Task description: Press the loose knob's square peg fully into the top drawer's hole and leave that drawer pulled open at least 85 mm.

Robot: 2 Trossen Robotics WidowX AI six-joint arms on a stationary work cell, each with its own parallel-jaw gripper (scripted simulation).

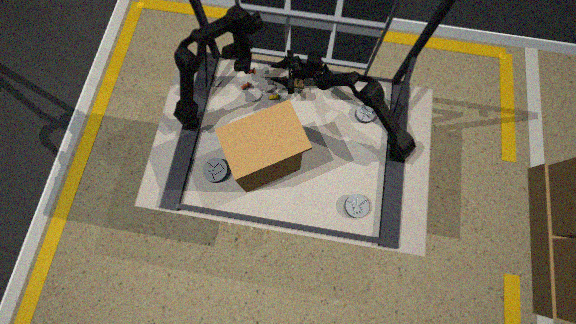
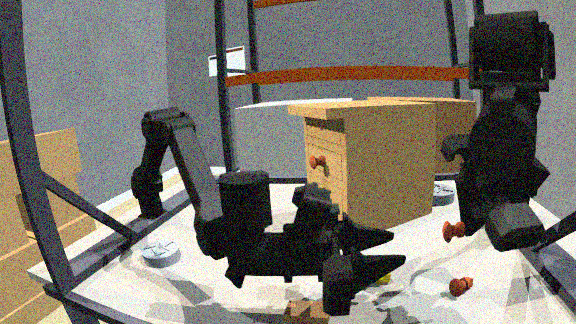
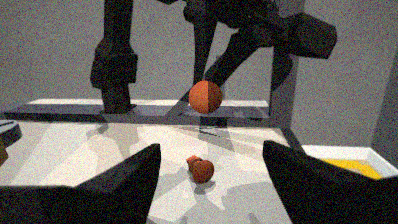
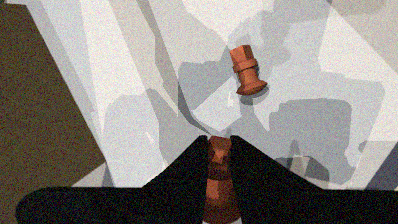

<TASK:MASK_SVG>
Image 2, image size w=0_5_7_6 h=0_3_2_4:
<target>my right gripper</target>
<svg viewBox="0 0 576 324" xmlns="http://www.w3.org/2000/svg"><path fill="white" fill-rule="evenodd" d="M443 139L440 152L447 162L454 161L456 154L464 154L461 155L464 162L460 163L460 172L455 174L453 178L458 196L460 221L465 224L465 236L472 236L485 225L485 232L494 249L499 252L537 245L545 231L543 223L527 202L516 203L516 198L508 189L511 188L512 192L518 192L523 186L531 189L532 192L536 192L550 175L549 170L535 157L529 170L521 177L512 181L496 181L487 178L473 164L468 149L470 134L449 134Z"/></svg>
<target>drawer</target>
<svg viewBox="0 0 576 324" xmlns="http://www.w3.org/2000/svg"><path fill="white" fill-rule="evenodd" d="M306 117L308 136L341 145L340 119L324 120Z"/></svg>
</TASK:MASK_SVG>
